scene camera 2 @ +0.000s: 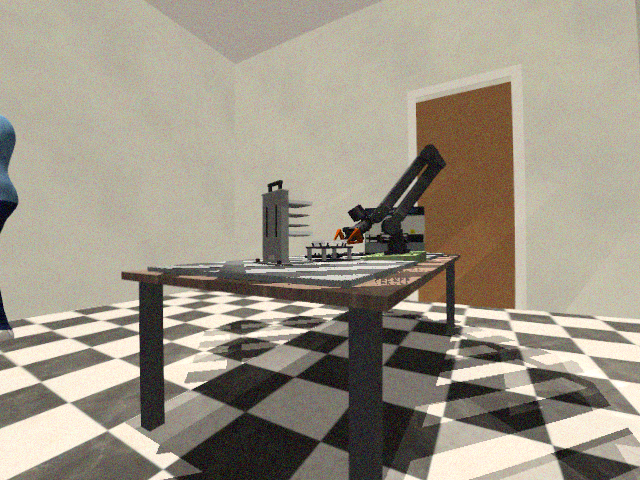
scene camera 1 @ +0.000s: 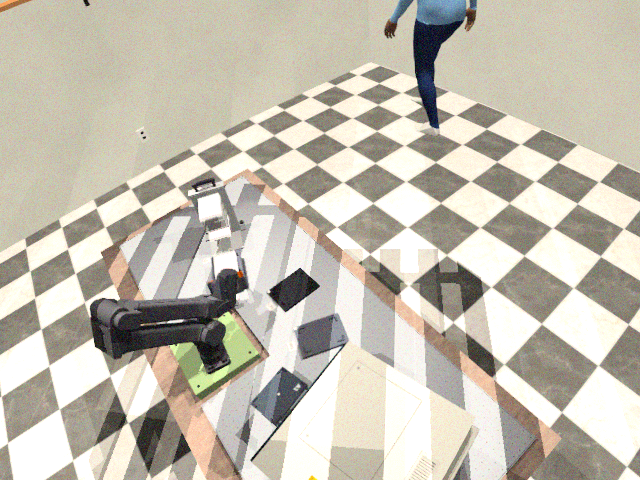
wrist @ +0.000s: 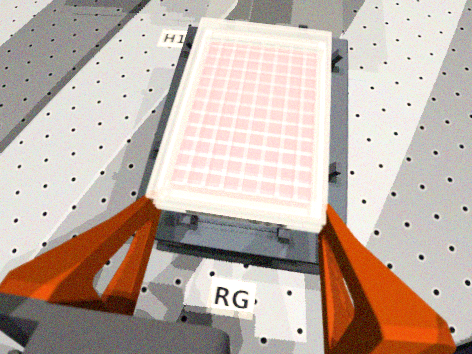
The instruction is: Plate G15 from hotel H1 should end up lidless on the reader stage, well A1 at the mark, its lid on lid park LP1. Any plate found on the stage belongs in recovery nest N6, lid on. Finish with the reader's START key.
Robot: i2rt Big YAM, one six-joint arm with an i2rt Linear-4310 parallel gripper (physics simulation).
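Frame: origin at the arm's base, x ahead, y left, z up, level; millimetres.
Seen in the pictures: gripper, fingertip midpoint: [scene camera 2: 339, 242] [wrist: 238, 205]; arm's base, origin of the base link: [scene camera 2: 397, 253] [scene camera 1: 214, 355].
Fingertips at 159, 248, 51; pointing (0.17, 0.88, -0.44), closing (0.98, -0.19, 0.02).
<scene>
Pixels of each thing's top centre, then the offset from my fingertips to it, as dx, dy, dz. "*": a spot on its surface instead.
- clear-rimmed plate with pink wells, middle of its top: [wrist: 252, 96] [scene camera 1: 224, 263] +13, +55, +16
- dark nest marked RG, middle of its top: [wrist: 253, 106] [scene camera 1: 225, 265] [scene camera 2: 329, 242] +14, +59, +2
- cream reader, middle of its top: [scene camera 1: 363, 441] [scene camera 2: 394, 210] +94, -800, +220
- black flat plate-sized piece, surface spot: [scene camera 1: 293, 289] * +195, -145, -64
- grey nest-like base, middle of its top: [scene camera 1: 320, 333] +188, -367, -56
- dark blue-grey base, middle of its top: [scene camera 1: 287, 400] -8, -554, +35
My gripper [wrist: 238, 205] [scene camera 2: 345, 238] is shut on the near end of a clear-rimmed plate with pink wells [wrist: 250, 125] [scene camera 1: 224, 262]. The plate is roughly level over the dark nest marked RG [wrist: 338, 200] [scene camera 2: 324, 253], between its corner posts. Whether it rests on the nest or is slightly above is unclear. Its name and A1 corner cannot be read, and the lid cannot be told apart from it. Hotel H1 [scene camera 2: 275, 227] stands beyond the nest. The cream reader [scene camera 1: 361, 413] is at the other end of the table; its START key cannot be made out.
A black flat plate-sized piece [scene camera 1: 293, 289], a grey nest-like base [scene camera 1: 321, 335] and a dark blue-grey base [scene camera 1: 279, 395] lie between arm and reader; their labels are unreadable. The arm stands on a green base [scene camera 1: 237, 346]. A person [scene camera 1: 431, 56] is on the floor beyond the table.
</scene>
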